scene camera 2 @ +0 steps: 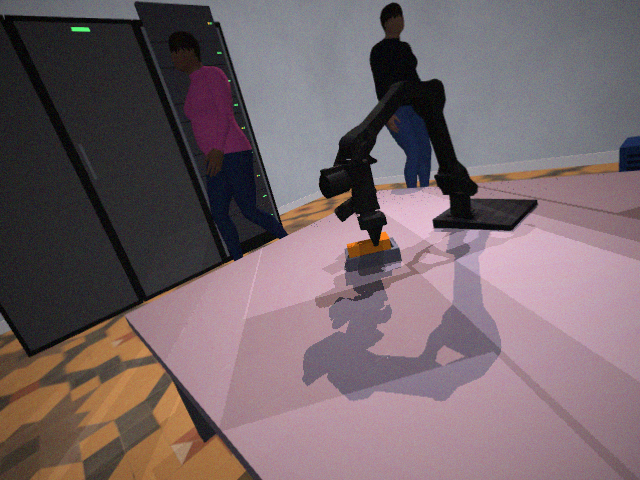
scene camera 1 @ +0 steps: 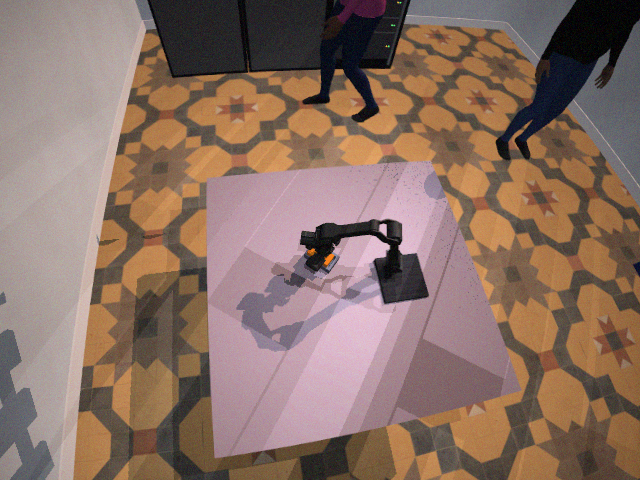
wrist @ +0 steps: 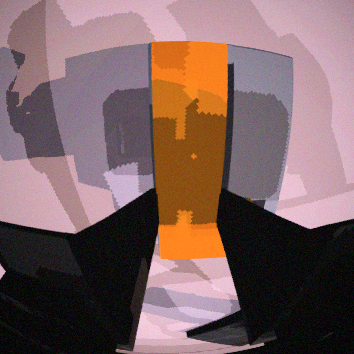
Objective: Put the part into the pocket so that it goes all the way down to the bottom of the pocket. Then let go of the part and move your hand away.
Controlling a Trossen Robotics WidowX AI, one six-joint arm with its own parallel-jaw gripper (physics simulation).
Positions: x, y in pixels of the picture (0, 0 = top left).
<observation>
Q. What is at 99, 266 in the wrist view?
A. The gripper.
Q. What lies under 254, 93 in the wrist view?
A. A grey pocket block.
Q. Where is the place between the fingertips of the gripper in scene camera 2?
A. At 375, 243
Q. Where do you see an orange L-shaped part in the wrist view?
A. At 189, 78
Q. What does the gripper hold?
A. An orange L-shaped part.
</observation>
